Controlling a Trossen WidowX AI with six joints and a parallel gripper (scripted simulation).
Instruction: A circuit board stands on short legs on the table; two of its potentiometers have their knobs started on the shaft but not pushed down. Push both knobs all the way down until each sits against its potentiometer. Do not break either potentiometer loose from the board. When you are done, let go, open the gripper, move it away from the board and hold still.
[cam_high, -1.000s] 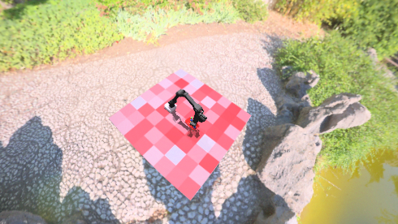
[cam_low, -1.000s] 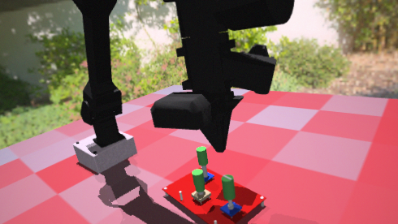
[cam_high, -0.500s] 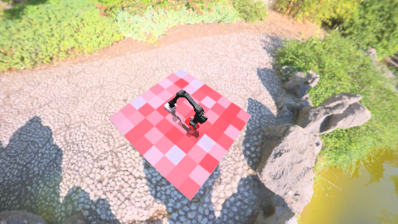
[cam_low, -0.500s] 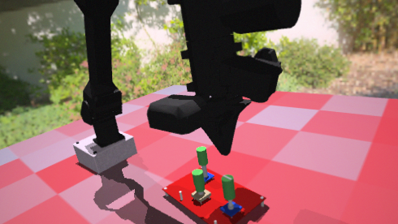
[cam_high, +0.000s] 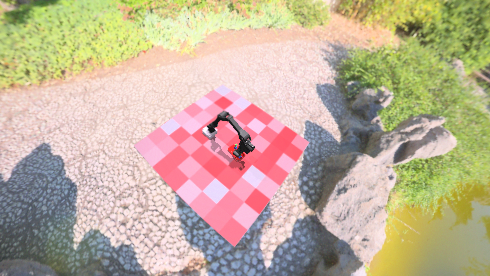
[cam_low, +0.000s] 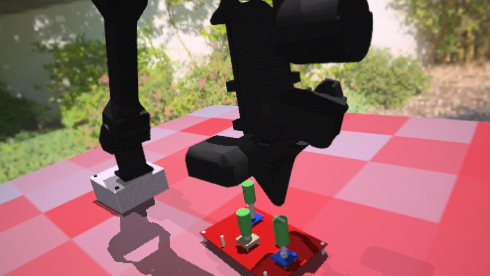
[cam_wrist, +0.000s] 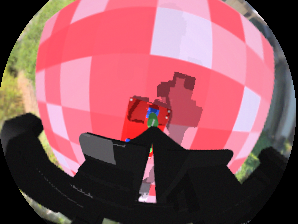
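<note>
Now: gripper tip 5 cm above the blue potentiometer. Round my gripper tip: tan potentiometer: 6 cm behind, 1 cm to the right, 6 cm below.
</note>
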